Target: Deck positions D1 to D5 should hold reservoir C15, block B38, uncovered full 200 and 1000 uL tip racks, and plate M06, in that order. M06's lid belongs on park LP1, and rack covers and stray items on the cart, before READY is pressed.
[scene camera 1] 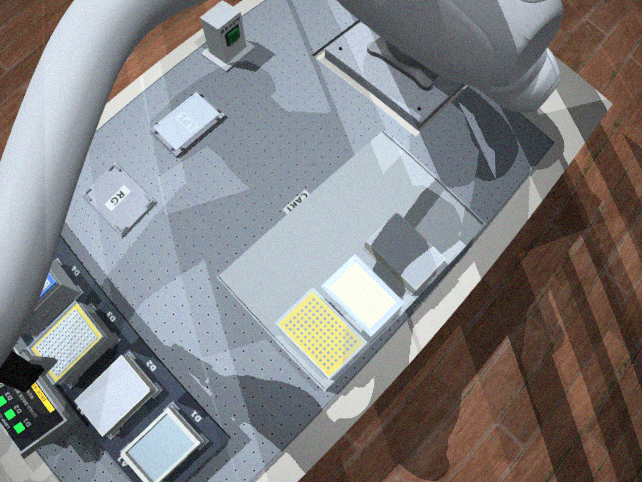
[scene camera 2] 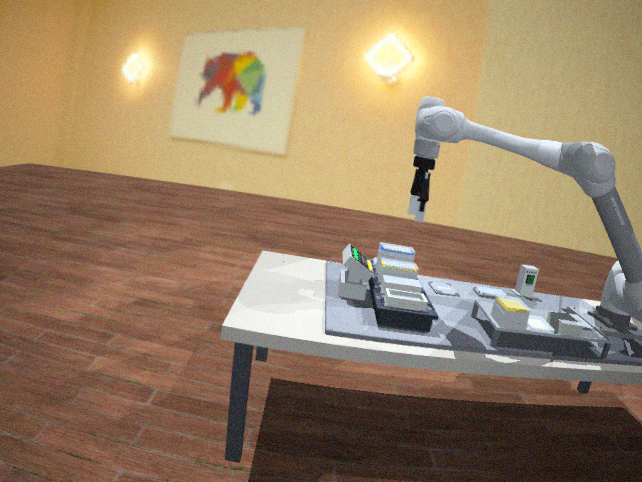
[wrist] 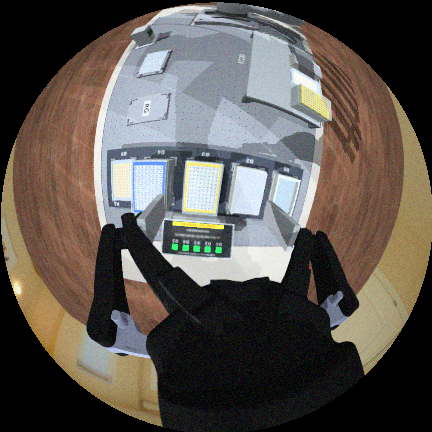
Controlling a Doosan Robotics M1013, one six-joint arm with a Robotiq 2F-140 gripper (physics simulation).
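Pixels of known places: gripper, fingertip midpoint: (scene camera 2: 415, 218) (wrist: 216, 207); arm's base, origin of the base link: (scene camera 2: 611, 321).
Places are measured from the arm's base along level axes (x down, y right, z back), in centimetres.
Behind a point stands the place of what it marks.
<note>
My open, empty gripper (scene camera 2: 416, 213) {y 5.5, x -28.2, z -97.1 cm} (wrist: 218, 222) {y 5.5, x -28.2, z -97.1 cm} hangs high above the deck. The reservoir (scene camera 1: 163, 446) {y -17.3, x -5.5, z -100.8 cm} (wrist: 286, 192) {y -18.4, x -5.5, z -100.2 cm} stands in D1, the grey-white block (scene camera 1: 116, 394) {y -5.4, x -8.2, z -99.2 cm} (wrist: 248, 190) {y -4.8, x -8.2, z -99.7 cm} in D2. An uncovered yellow-rimmed tip rack (scene camera 1: 67, 339) {y 7.3, x -11.1, z -98.0 cm} (wrist: 202, 187) {y 7.2, x -11.1, z -98.6 cm} is in D3, an uncovered blue-rimmed tip rack (scene camera 1: 47, 284) {y 15.7, x -14.4, z -93.2 cm} (wrist: 149, 185) {y 18.9, x -14.4, z -97.1 cm} in D4. A cream-welled plate (wrist: 122, 180) {y 31.4, x -5.4, z -96.8 cm} without a lid is in D5, partly behind the blue rack. A pale translucent lid (scene camera 1: 189, 123) {y 26.4, x 0.0, z -50.4 cm} (wrist: 154, 63) {y 26.5, x 0.0, z -52.4 cm} lies on LP1. The green READY button (scene camera 1: 232, 34) {y 31.7, x -7.5, z -29.8 cm} (scene camera 2: 529, 279) {y 31.9, x -6.3, z -30.0 cm} is on its post. Labels on the items are unreadable.
The cart (scene camera 1: 290, 249) {y -10.8, x -4.2, z -58.5 cm} (wrist: 270, 75) {y -12.2, x -4.2, z -59.9 cm} holds a yellow perforated rack (scene camera 1: 321, 332) {y -25.4, x -11.3, z -67.3 cm} (scene camera 2: 510, 305) {y -29.4, x -11.3, z -70.3 cm}, a cream-topped plate (scene camera 1: 363, 293) {y -26.5, x -5.8, z -56.6 cm} and grey cover-like boxes (scene camera 1: 399, 241) {y -25.7, x -8.4, z -45.5 cm}. The status display (wrist: 197, 240) {y 8.5, x -11.0, z -113.2 cm} shows several green squares. The RG nest (wrist: 150, 107) {y 25.0, x 1.0, z -73.4 cm} bears its label. The arm hides part of the deck in scene camera 1.
</note>
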